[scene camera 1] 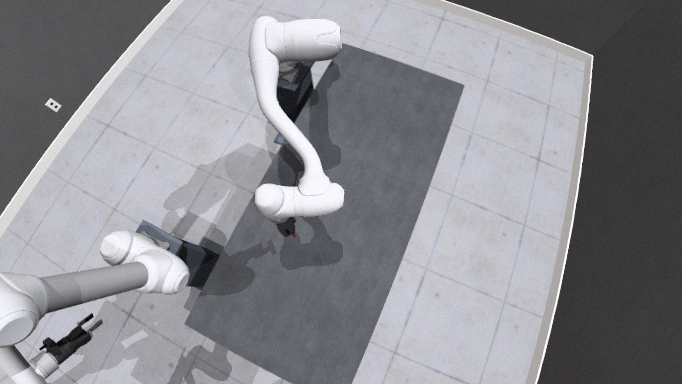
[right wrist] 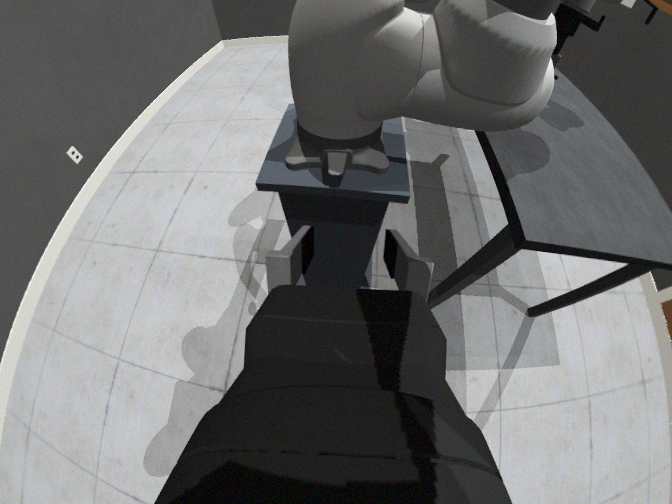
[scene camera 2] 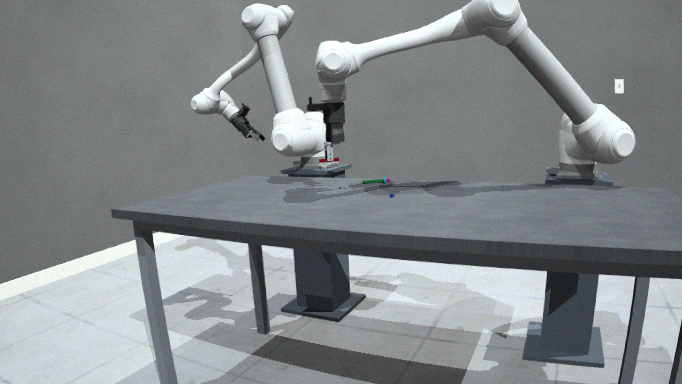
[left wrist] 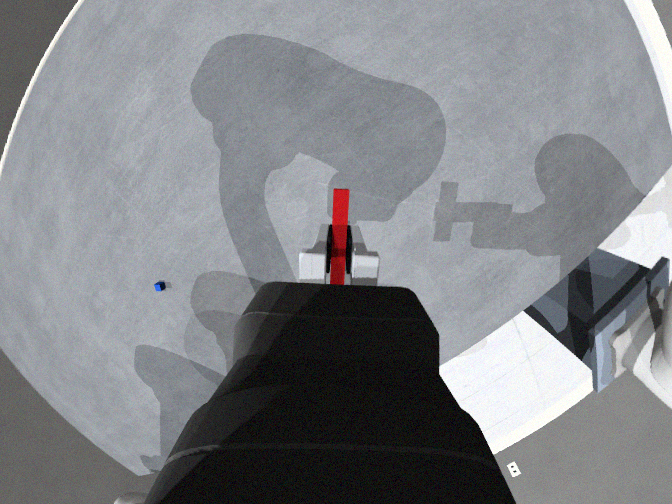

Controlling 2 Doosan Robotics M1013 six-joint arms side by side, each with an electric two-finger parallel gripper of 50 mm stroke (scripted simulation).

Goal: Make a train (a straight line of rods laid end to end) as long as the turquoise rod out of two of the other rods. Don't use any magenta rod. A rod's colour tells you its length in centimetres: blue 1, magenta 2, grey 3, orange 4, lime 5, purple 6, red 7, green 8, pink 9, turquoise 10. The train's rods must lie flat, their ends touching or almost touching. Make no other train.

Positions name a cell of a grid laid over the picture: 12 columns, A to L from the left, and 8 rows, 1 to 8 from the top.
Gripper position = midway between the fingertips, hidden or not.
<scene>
In view: the left gripper (scene camera 2: F4), the right gripper (scene camera 1: B7), a red rod (left wrist: G4) and an arm pedestal (left wrist: K5).
The left gripper also shows in the left wrist view (left wrist: G4). The right gripper is seen too in the right wrist view (right wrist: G4).
</scene>
